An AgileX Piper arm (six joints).
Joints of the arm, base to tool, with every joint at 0 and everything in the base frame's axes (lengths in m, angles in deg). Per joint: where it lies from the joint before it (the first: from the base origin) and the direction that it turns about. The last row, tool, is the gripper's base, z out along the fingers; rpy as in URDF.
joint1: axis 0 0 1 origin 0 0 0.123
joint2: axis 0 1 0 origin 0 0 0
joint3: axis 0 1 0 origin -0.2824 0 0.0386
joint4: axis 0.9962 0 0.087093 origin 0.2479 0 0.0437
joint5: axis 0 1 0 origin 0 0 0
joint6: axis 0.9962 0 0.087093 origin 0.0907 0 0.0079
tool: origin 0 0 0 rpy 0 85.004 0
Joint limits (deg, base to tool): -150..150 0..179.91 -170..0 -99.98..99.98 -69.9..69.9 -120..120
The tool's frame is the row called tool.
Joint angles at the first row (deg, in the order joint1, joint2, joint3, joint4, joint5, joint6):
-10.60, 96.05, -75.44, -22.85, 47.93, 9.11
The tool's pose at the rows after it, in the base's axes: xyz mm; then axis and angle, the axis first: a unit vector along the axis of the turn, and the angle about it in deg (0 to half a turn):
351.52 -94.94 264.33 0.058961 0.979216 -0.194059 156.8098
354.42 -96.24 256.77 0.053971 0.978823 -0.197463 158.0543
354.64 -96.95 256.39 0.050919 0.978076 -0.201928 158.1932
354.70 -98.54 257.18 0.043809 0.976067 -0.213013 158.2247
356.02 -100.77 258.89 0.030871 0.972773 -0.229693 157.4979
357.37 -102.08 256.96 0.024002 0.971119 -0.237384 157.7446
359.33 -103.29 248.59 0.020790 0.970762 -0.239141 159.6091
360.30 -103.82 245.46 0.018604 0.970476 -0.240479 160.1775
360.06 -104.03 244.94 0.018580 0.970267 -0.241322 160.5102
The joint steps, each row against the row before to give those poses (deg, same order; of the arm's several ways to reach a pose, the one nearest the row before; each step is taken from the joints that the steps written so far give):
0.00, 2.15, 0.00, -2.10, 0.26, 0.00
-0.01, 1.24, 0.00, -0.69, 0.00, 0.00
0.01, 0.10, 0.00, -0.62, 0.00, 0.00
0.00, 0.00, 0.00, -1.49, -0.06, 0.00
-0.01, 0.00, 0.00, -2.35, -0.90, 0.00
0.01, 0.42, 0.00, -1.17, -0.24, 0.00
0.00, 1.29, 0.00, -0.49, 0.62, 0.00
0.00, 0.51, 0.00, -0.30, 0.07, 0.00
0.00, 0.07, 0.00, -0.10, 0.27, 0.00

